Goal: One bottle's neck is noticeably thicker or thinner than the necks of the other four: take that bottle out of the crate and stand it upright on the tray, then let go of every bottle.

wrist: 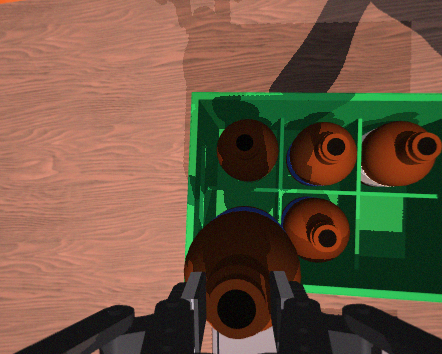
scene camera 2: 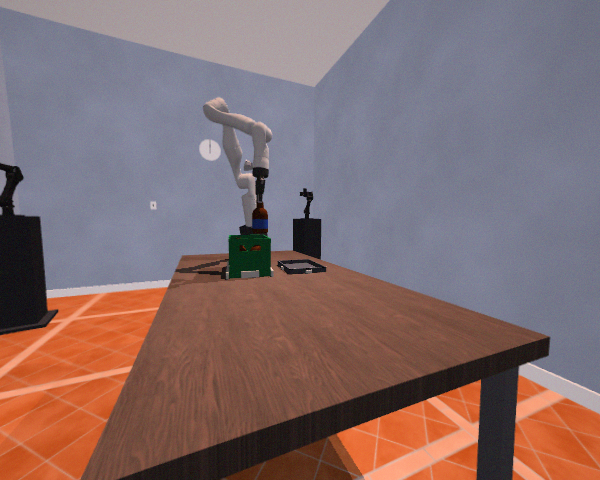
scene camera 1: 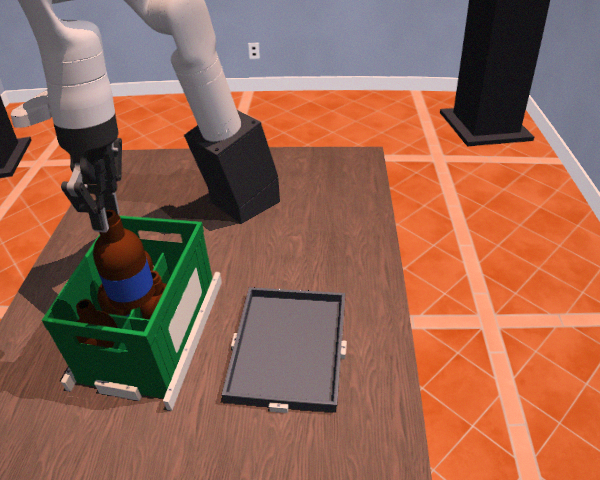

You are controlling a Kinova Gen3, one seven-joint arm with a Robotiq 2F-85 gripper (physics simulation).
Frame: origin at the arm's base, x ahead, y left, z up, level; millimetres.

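Seen in the pictures: gripper, fingertip midpoint: (wrist: 237,291) (scene camera 2: 259,203) (scene camera 1: 106,223); arm's base, link origin: (scene camera 1: 221,128).
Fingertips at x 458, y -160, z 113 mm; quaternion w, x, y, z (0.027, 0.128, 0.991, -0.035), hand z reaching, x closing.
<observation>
Offsets run from my fingertips to a thing's top centre. "pt": to the spot under its first point. Level surfaces: height alone.
My gripper (scene camera 1: 109,220) (scene camera 2: 259,201) (wrist: 237,291) is shut on the neck of a brown bottle with a blue label @(2 mm ahead, 3 mm left, 14 mm up) (scene camera 1: 125,275) (scene camera 2: 259,215) (wrist: 240,245). The bottle hangs upright over the green crate @(87 mm back, 22 mm right, 162 mm down) (scene camera 1: 115,367) (scene camera 2: 250,262) (wrist: 194,130), its base about at or a little above rim height in scene camera 2. Several brown bottles stand in the crate's compartments: a dark one @(22 mm back, 92 mm right, 174 mm down) (wrist: 265,165), two beside it in that row @(pt 79 mm back, 55 mm right, 218 mm down) (wrist: 306,165) (wrist: 395,162), and one in the other row (wrist: 299,225). The dark grey tray @(5 mm back, 240 mm left, 312 mm down) (scene camera 1: 285,350) (scene camera 2: 300,266) lies right of the crate, with no bottle on it.
Pale strips @(pt 31 mm back, 66 mm left, 309 mm down) (scene camera 1: 192,340) and small blocks stand along the crate's foot. Small pale blocks @(pt 124 mm ahead, 205 mm left, 323 mm down) (scene camera 1: 278,407) also touch the tray's sides. The arm's black base (scene camera 1: 240,175) stands behind them on the wooden table @(337 mm down) (scene camera 1: 325,225) (scene camera 2: 300,340). Black pedestals (scene camera 1: 500,65) (scene camera 2: 306,237) stand beyond the table.
</observation>
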